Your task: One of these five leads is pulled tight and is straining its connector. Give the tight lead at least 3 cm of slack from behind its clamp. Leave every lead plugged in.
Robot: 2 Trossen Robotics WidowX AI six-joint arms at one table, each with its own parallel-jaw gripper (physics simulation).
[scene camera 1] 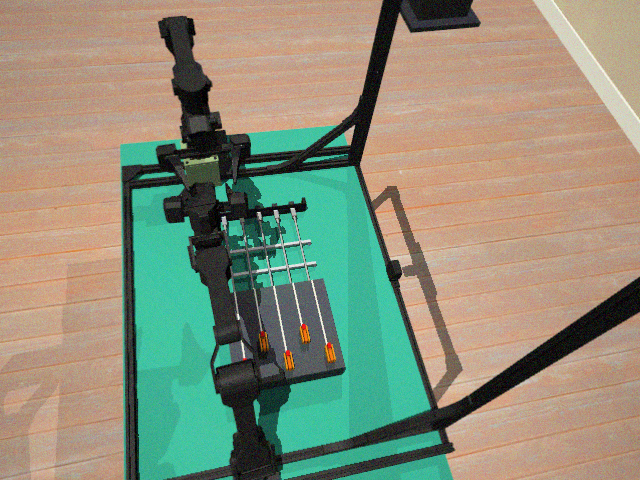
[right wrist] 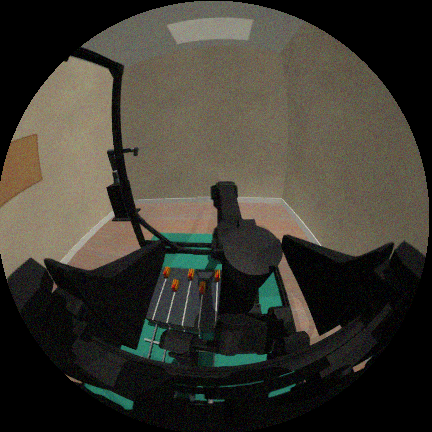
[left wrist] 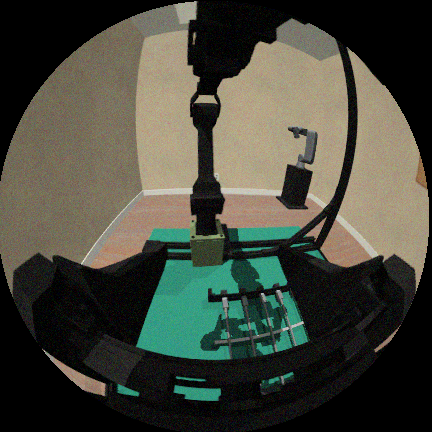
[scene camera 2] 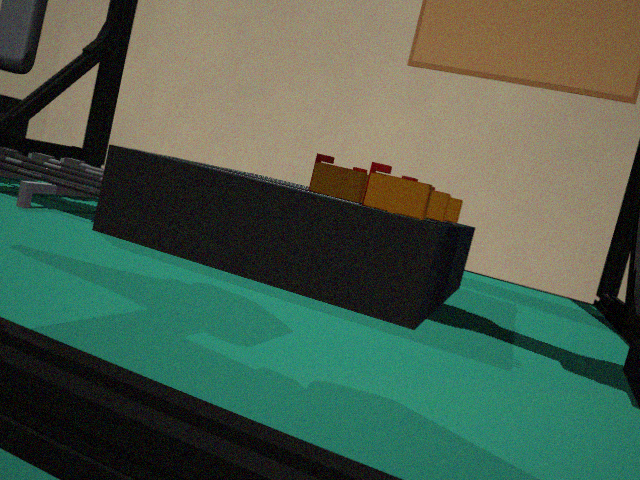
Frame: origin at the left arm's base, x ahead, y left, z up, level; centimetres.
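Seen in the pictures: left gripper, fingertip midpoint: [left wrist: 224, 250]; right gripper, fingertip midpoint: [scene camera 1: 212, 187] [right wrist: 224, 244]; left arm's base at its link origin: [scene camera 1: 254, 470]; right arm's base at its link origin: [left wrist: 205, 227].
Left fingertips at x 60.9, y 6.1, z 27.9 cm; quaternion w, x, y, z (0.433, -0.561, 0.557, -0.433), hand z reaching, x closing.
Offsets run from my left fingertips to a thing's top centre. "pt": to the spot under its first point.
Five thin white leads [scene camera 1: 279, 315] [left wrist: 227, 320] [right wrist: 187, 302] run from connectors at a black rail [scene camera 1: 284, 208] [left wrist: 216, 296] to orange clamps with red tips [scene camera 1: 330, 352] [scene camera 2: 398, 193] [right wrist: 174, 285] on a dark block [scene camera 1: 310, 361] [scene camera 2: 258, 242] [right wrist: 177, 310]. The clamps sit at staggered distances. I cannot tell which lead is tight. My left gripper [scene camera 1: 204, 190] is open and empty, above the far-left end of the rail in scene camera 1; its arm hides the leftmost clamp there. My right gripper [scene camera 1: 211, 178] is open and empty, raised at the top of the table.
Two pale crossbars {dy -27.3, dx -1.2, dz -28.0 cm} [scene camera 1: 310, 242] {pt dy -27.3, dx -9.2, dz -28.1 cm} [scene camera 1: 313, 264] lie under the leads between rail and block. An olive box [scene camera 1: 202, 170] [left wrist: 207, 252] stands at the right arm's base. Black frame bars edge the green table, with uprights at its corners. The two arms nearly overlap in scene camera 1.
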